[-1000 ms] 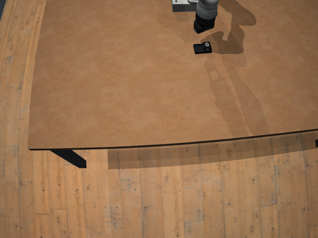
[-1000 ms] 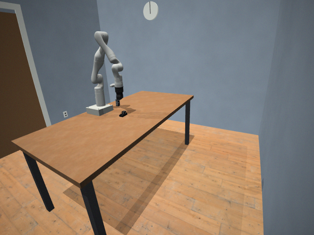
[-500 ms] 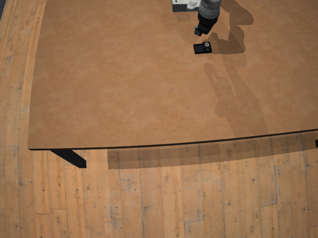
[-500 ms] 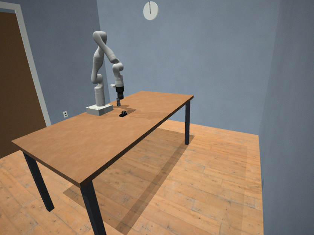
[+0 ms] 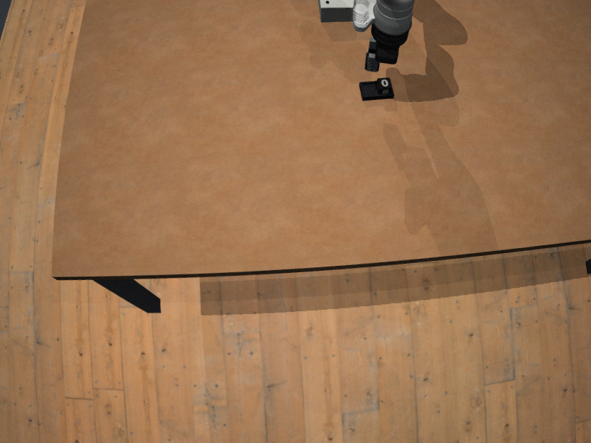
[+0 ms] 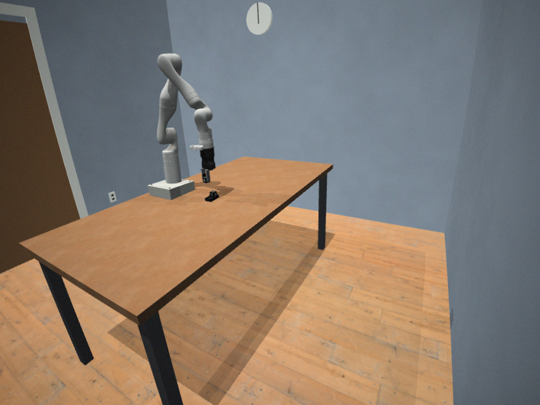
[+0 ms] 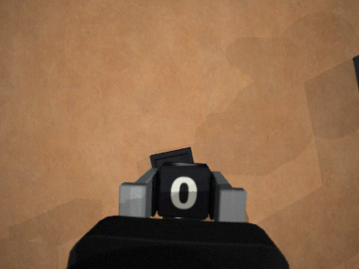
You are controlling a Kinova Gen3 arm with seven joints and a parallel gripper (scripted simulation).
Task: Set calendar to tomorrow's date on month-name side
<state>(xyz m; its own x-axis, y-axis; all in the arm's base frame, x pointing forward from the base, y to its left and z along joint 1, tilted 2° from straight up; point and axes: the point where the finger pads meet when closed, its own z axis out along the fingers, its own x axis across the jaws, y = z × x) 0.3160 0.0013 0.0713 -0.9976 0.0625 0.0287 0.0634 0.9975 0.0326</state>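
Now: the black tray 10 mm ahead of my hand, 20 mm to the left of it and 120 mm below it.
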